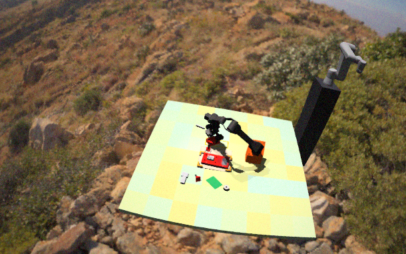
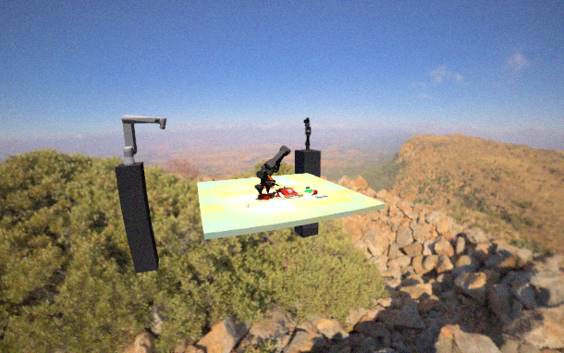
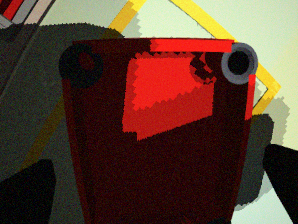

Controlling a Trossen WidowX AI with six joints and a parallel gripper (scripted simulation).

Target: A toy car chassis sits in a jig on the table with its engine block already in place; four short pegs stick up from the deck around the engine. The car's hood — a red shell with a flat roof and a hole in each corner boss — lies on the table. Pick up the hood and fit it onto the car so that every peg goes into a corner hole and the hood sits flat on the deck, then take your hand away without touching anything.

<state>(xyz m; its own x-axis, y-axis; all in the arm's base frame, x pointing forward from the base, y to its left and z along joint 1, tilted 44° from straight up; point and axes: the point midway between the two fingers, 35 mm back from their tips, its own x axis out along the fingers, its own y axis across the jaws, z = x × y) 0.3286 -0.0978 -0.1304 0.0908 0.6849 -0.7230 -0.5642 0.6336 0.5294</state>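
Right now the red hood is 1 cm below my gripper tip. Round my gripper tip: white piece (18 cm ahead, 41 cm to the left, 2 cm below); white wheel (11 cm behind, 47 cm to the left, 2 cm below); green flat tile (3 cm behind, 42 cm to the left, 2 cm below).
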